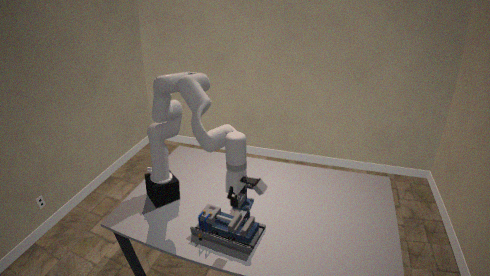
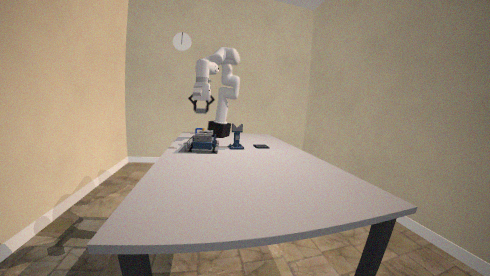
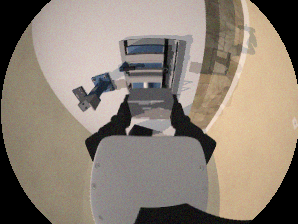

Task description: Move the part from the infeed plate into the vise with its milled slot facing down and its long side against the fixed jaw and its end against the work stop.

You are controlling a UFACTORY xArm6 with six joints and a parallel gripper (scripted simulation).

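My hand is 60 mm past the vise, 30 mm to the right of it and 210 mm above it. Also, from my hand: part 20 mm below; dark infeed plate 60 mm behind, 430 mm to the left, 240 mm below.
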